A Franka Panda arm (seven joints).
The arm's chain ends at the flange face. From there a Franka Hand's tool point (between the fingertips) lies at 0.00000 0.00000 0.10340 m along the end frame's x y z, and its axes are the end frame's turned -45 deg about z.
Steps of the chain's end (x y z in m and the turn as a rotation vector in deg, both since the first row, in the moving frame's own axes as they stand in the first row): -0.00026, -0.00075, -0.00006, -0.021, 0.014, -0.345; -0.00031, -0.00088, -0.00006, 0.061, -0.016, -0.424; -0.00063, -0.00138, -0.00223, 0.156, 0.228, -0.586; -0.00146, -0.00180, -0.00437, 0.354, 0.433, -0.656; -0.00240, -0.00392, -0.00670, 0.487, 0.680, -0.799; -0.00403, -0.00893, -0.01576, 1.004, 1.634, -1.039; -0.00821, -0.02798, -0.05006, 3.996, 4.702, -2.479; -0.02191, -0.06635, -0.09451, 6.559, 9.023, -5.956; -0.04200, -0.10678, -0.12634, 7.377, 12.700, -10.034
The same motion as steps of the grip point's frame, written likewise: 0.00034, -0.00067, -0.00006, -0.025, -0.005, -0.345; 0.00046, -0.00094, -0.00006, 0.054, 0.032, -0.424; 0.00102, -0.00133, -0.00223, -0.051, 0.272, -0.586; 0.00125, -0.00221, -0.00437, -0.056, 0.556, -0.656; 0.00257, -0.00423, -0.00671, -0.136, 0.825, -0.799; 0.00684, -0.00839, -0.01582, -0.445, 1.865, -1.039; 0.02507, -0.02493, -0.05066, -0.499, 6.150, -2.479; 0.05131, -0.06032, -0.09646, -1.742, 11.018, -5.956; 0.07161, -0.10074, -0.12971, -3.764, 14.197, -10.034
